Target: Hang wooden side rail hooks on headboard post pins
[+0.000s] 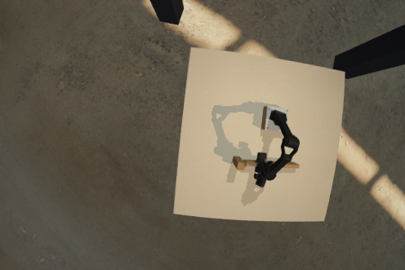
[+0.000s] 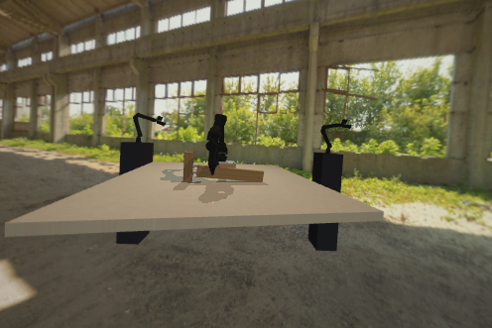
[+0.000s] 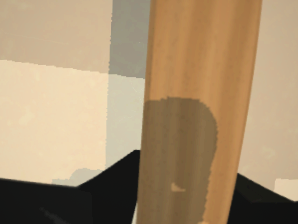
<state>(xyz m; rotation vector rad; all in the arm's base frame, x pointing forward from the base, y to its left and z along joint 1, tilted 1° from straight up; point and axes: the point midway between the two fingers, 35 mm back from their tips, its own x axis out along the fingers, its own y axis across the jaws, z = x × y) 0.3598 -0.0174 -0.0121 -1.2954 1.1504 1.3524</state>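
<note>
Right now my gripper tip is 2 cm short of the headboard post, 14 cm to the left of it and 4 cm below it.
</note>
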